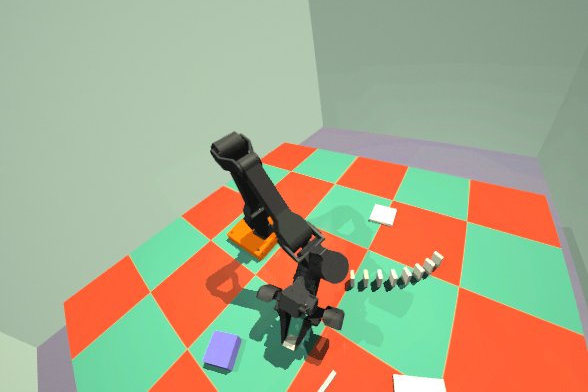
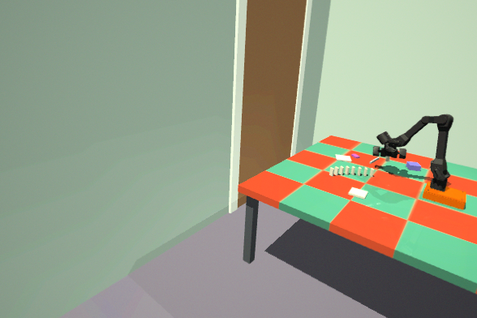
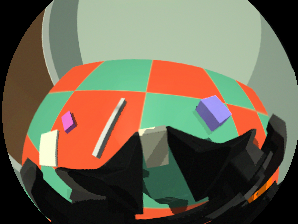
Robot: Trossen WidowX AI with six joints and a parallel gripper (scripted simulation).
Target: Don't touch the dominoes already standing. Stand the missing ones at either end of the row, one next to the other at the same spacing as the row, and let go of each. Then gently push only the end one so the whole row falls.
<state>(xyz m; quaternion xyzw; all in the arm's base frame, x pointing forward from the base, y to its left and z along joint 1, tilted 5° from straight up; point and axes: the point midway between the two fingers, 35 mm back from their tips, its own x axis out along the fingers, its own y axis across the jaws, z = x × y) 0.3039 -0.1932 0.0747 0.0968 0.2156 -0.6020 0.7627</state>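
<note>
Now: the thin stick 8 cm ahead of my gripper tip, 7 cm below it and 4 cm to the right of it. From my gripper tip the other things lie so: purple block: 14 cm behind, 10 cm to the right, 6 cm below; then white card: 52 cm to the left, 7 cm below, 1 cm ahead; then small purple piece: 21 cm ahead, 7 cm below, 3 cm to the right.
</note>
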